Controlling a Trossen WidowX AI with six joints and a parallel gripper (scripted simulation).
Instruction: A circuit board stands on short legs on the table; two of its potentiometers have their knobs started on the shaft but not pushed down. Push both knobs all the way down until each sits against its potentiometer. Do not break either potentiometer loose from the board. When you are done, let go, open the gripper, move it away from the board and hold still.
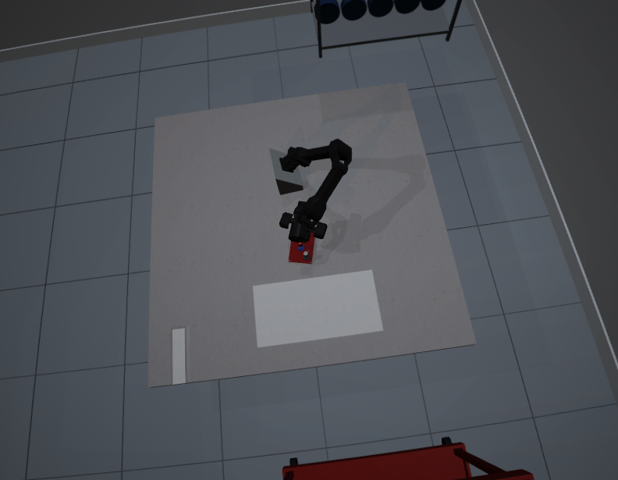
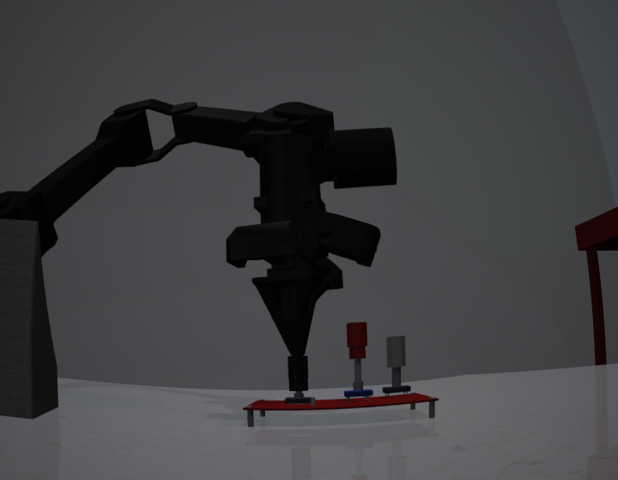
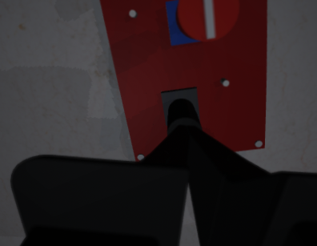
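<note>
Now: gripper tip 5 cm short of the red knob, 3 cm to the left of it and 1 cm below it. From my gripper tip the other things lie so: black knob 2 cm below.
</note>
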